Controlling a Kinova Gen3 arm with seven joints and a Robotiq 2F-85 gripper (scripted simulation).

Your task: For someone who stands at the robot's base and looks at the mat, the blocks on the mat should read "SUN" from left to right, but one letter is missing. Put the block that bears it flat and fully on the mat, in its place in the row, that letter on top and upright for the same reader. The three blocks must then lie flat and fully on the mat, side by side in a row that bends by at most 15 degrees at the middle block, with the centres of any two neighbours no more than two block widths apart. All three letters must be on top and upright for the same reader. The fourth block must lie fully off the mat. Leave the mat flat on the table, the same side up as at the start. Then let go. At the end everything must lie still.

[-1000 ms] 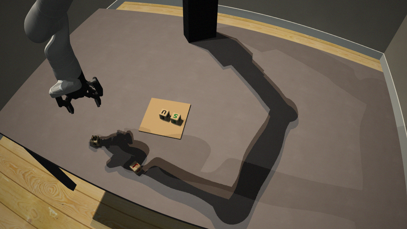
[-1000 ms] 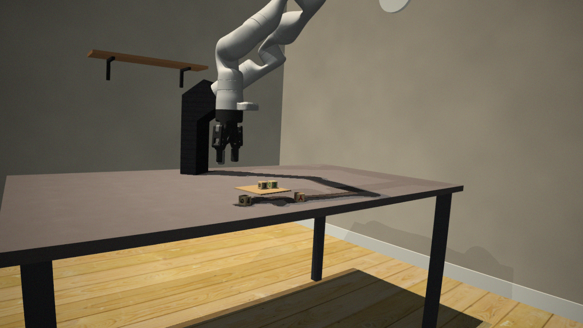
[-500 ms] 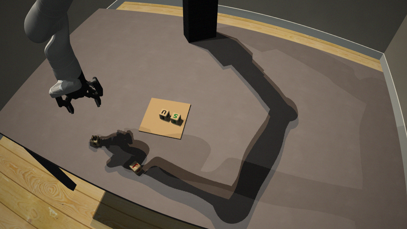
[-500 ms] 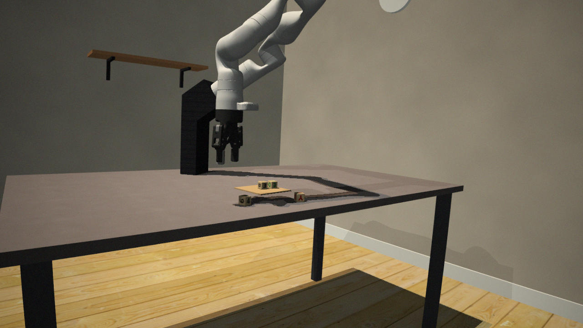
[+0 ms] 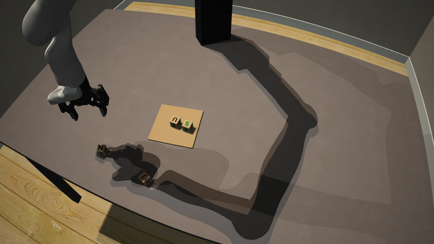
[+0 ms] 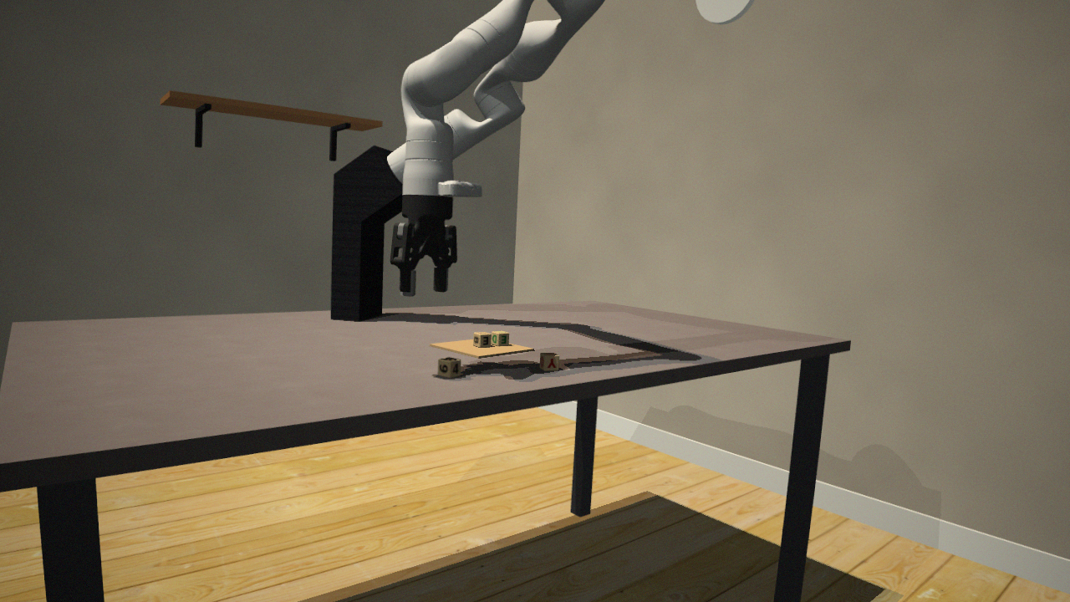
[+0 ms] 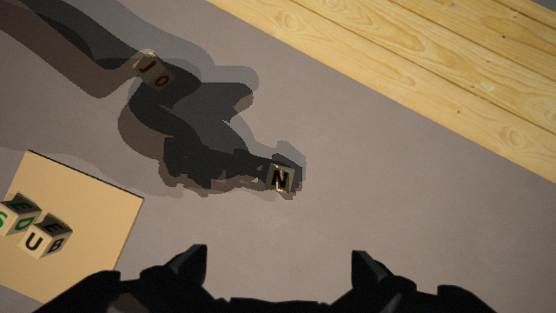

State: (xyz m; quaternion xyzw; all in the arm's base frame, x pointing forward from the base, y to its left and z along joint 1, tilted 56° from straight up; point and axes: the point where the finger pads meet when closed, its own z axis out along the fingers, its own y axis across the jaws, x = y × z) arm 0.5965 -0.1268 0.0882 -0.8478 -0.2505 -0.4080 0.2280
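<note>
My gripper is now 11 cm above the N block, 4 cm to the right of it and 3 cm short of it. Also, from my hand: U block (20 cm behind, 14 cm to the left, 11 cm below); S block (21 cm behind, 18 cm to the left, 11 cm below); mat (20 cm behind, 14 cm to the left, 12 cm below).
</note>
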